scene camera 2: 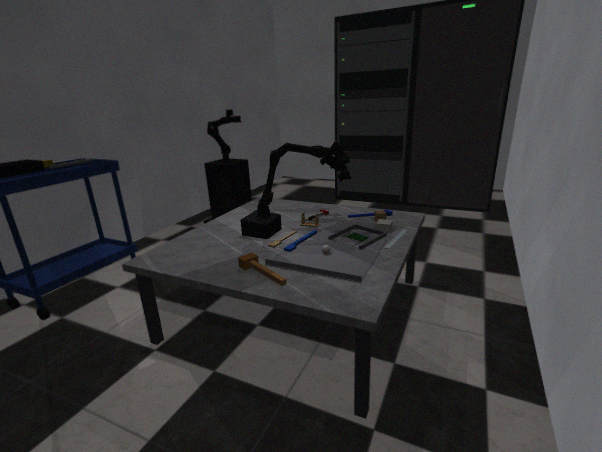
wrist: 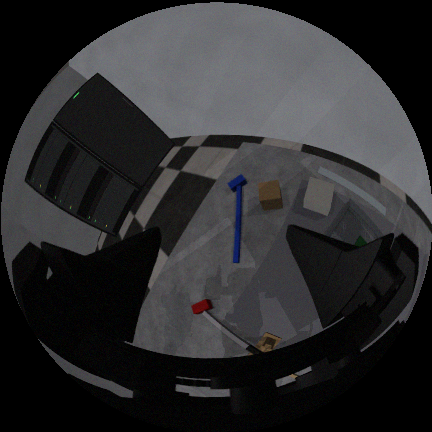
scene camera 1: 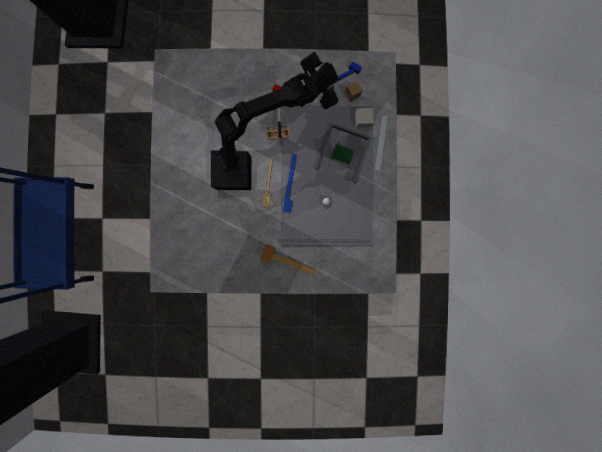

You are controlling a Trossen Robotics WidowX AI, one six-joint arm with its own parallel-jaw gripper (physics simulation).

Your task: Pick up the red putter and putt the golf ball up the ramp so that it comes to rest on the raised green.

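Frame: origin at the arm's base, x right, y ahead, z up, level; millimetres.
Where they show: gripper, fingertip midpoint: (wrist: 225, 232); arm's base at its link origin: (scene camera 2: 263, 215) (scene camera 1: 230, 163).
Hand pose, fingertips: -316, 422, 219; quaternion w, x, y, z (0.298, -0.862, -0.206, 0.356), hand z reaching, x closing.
Observation:
Each offset is from my fingertips to the centre of the thing, as dx, dy, dz. "*": to the spot under its first point. Level surfaces: height alone.
The red putter's head {-105, -216, -301} (scene camera 1: 277, 88) (scene camera 2: 324, 212) (wrist: 201, 306) lies beyond a small wooden stand (scene camera 1: 285, 133) (scene camera 2: 310, 225) (wrist: 271, 336). Its grey shaft runs back to the stand, where its dark grip rests. My gripper (scene camera 1: 320, 80) (scene camera 2: 345, 167) (wrist: 225, 232) is open and empty, high above the table's far side, to the right of the red head in the top view. The white golf ball {+466, +59, -294} (scene camera 1: 326, 201) (scene camera 2: 326, 249) sits on the grey board {dz -315} (scene camera 1: 325, 227) (scene camera 2: 320, 265). The green patch {* +211, +136, -309} (scene camera 1: 343, 154) (scene camera 2: 358, 237) (wrist: 360, 242) lies between dark rails.
A long blue putter {-192, +76, -308} (wrist: 238, 220) lies under the gripper, near a brown block {-116, +169, -288} (scene camera 1: 353, 92) (wrist: 270, 195) and pale block {+18, +232, -293} (scene camera 1: 364, 116) (wrist: 319, 196). Another blue club {+377, -125, -308} (scene camera 1: 291, 180) and a thin wooden one {+382, -245, -313} (scene camera 1: 269, 180) lie near the base. A wooden mallet {+783, -114, -298} (scene camera 1: 290, 262) (scene camera 2: 267, 271) lies at the near side.

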